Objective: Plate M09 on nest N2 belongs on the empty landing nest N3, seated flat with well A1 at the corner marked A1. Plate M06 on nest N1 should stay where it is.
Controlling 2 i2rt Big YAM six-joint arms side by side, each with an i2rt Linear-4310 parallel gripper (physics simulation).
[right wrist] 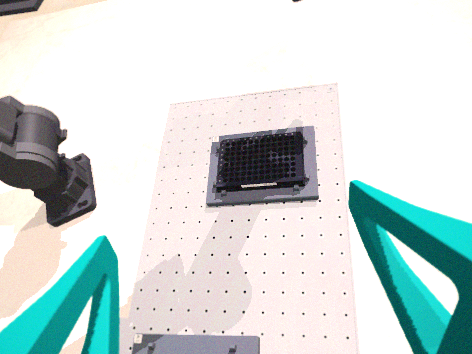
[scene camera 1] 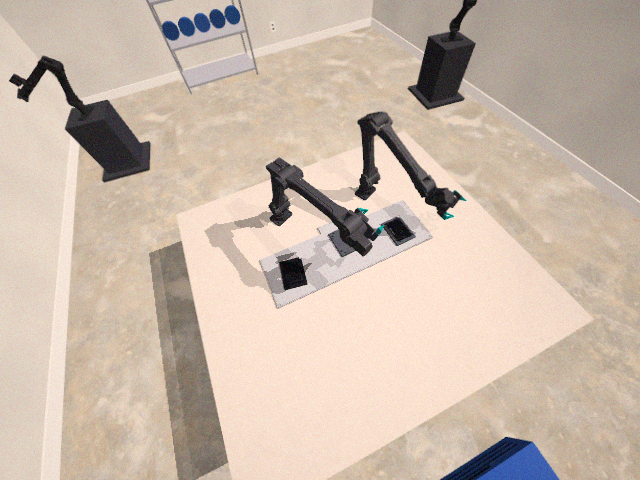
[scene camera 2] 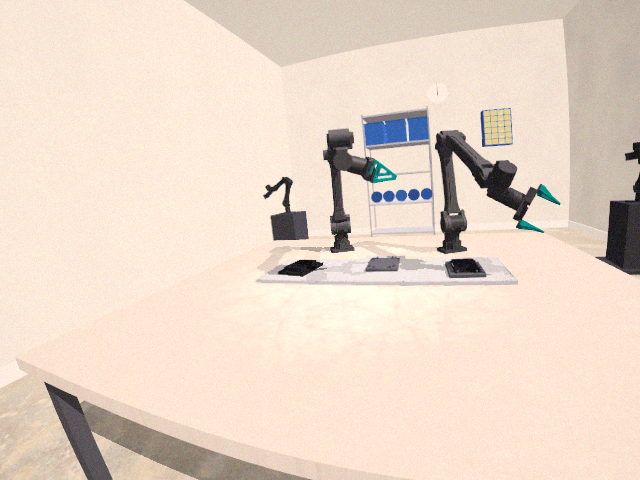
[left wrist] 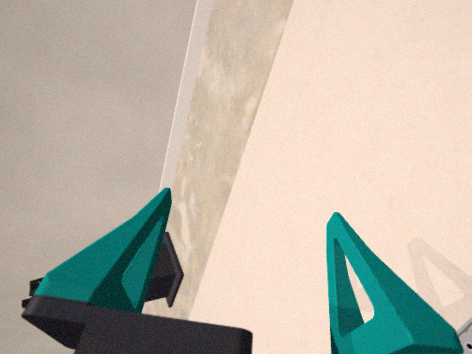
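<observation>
A black well plate lies in a grey nest at the board's right end in the scene views; it looks flat, and its label is unreadable. Another black plate lies at the left end. Neither plate can be told as M09 or M06. The middle nest is empty, partly hidden by the right arm in scene camera 1. My right gripper is open, high above the board. My left gripper is open, raised beyond the board's right end.
The nests stand on a light perforated board on the table. The left arm's base shows beside the board in the right wrist view. A shelf rack and dark pedestals stand beyond the table.
</observation>
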